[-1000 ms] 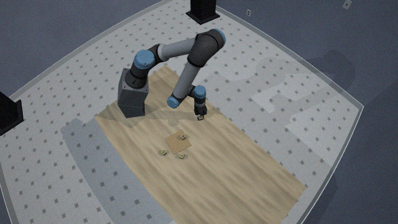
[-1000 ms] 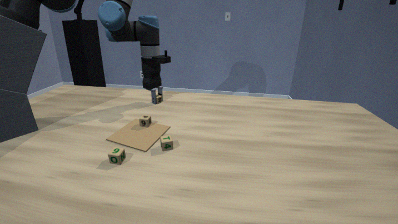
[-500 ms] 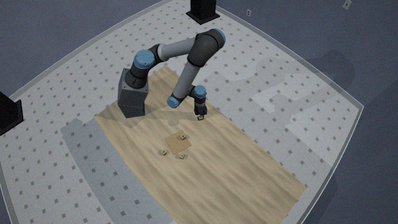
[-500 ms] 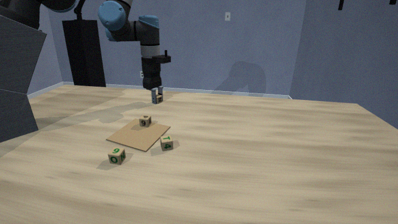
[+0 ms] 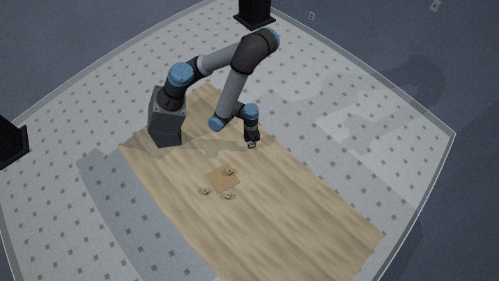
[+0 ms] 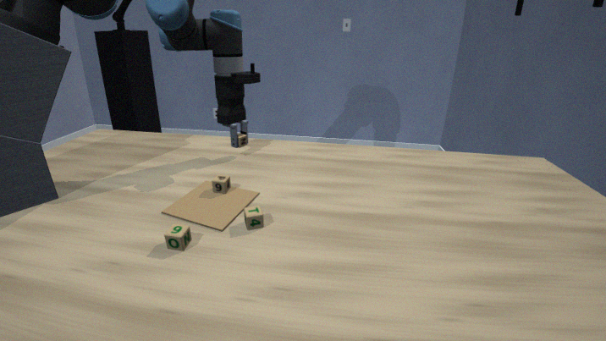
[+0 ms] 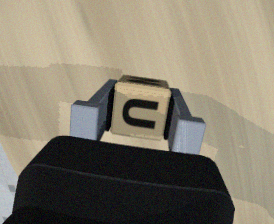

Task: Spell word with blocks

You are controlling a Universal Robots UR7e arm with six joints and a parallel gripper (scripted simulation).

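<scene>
Now: the tan mat 24 cm to the right of my hand, 5 cm below it and 5 cm ahead of it. Round my hand: U block (right at my hand); P block (20 cm to the right, 5 cm ahead, 3 cm below); T block (28 cm to the right, 16 cm ahead, 4 cm below).
</scene>
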